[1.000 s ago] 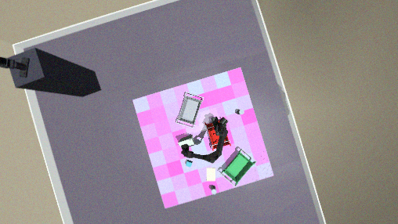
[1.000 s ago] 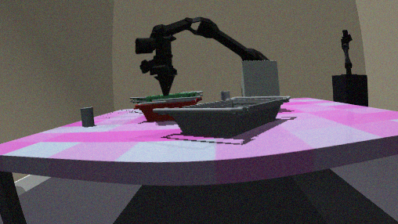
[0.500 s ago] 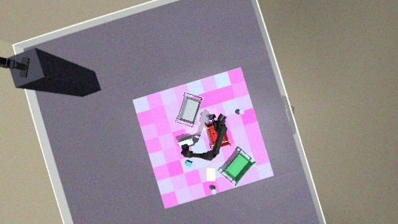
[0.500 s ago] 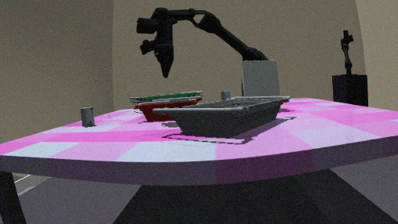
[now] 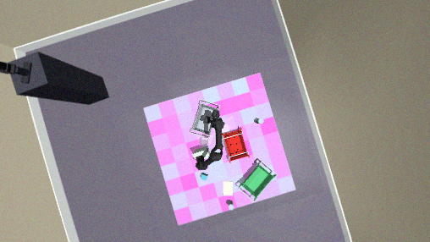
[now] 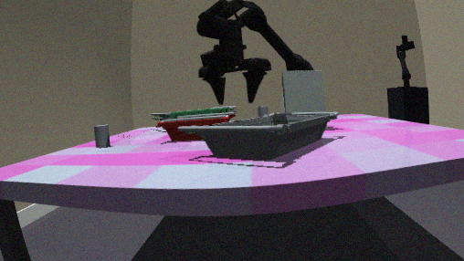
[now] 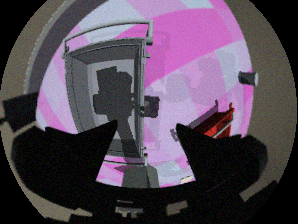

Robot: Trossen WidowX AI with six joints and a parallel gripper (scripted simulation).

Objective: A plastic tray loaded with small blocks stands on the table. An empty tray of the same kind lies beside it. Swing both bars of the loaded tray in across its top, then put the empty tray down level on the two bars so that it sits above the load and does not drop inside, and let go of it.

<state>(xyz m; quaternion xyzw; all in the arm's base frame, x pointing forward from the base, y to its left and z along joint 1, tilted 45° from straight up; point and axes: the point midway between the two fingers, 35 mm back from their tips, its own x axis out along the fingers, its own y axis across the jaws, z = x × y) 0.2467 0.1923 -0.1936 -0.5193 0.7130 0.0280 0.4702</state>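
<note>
The grey tray lies 80 mm behind my gripper tip, 60 mm to the left of it and 50 mm below it. From my gripper tip the other things lie so: cream slab (710 mm to the right, 100 mm below, 100 mm behind); then cyan block (500 mm to the right, 290 mm behind, 80 mm below).
</note>
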